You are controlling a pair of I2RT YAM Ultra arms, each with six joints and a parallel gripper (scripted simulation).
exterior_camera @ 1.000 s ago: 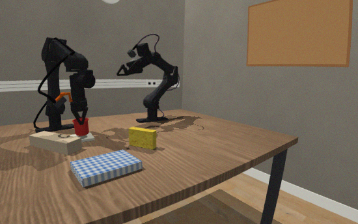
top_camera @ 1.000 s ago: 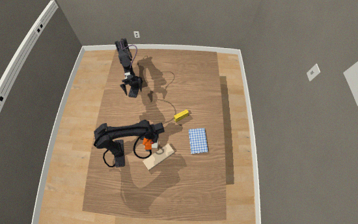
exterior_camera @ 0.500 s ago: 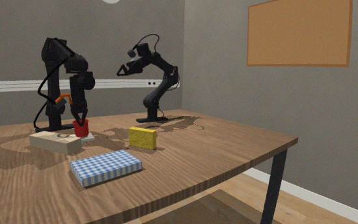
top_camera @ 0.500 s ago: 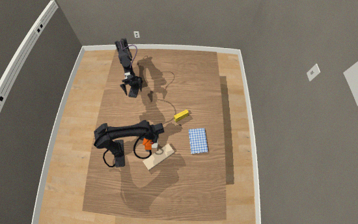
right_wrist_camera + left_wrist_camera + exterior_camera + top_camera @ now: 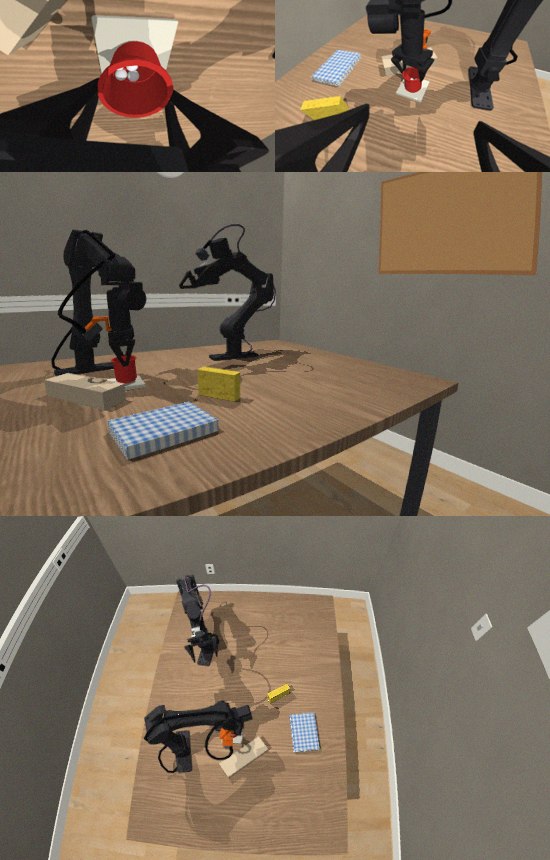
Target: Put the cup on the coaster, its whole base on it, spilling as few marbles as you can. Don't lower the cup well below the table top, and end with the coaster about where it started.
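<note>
Now: right hand 30 mm above the red cup. From my right hand the other things lie so: beige block (70 mm ahead, 110 mm to the right, 50 mm below); square coaster (70 mm below).
</note>
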